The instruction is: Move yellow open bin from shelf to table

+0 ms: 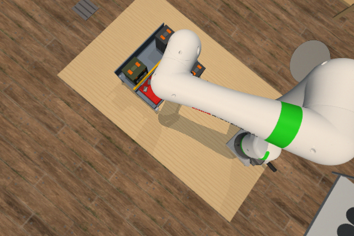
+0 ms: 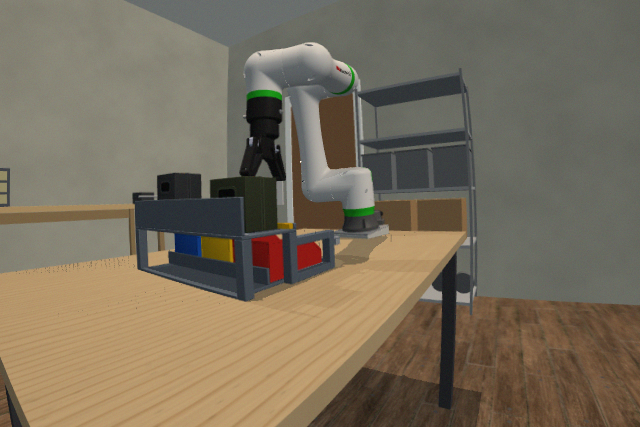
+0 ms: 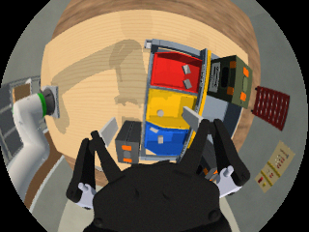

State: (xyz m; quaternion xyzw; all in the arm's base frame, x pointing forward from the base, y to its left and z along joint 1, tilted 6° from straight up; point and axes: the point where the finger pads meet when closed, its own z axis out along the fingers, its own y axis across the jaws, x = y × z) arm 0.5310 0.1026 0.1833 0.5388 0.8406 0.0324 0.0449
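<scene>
My gripper is now 110 mm above the yellow open bin, 80 mm short of it and 10 mm to the right of it. Round my hand: red bin: 120 mm to the left, 110 mm below, 60 mm ahead; blue bin: 110 mm below, 100 mm to the right, 100 mm ahead; black box: 190 mm ahead, 90 mm to the right, 10 mm above.
</scene>
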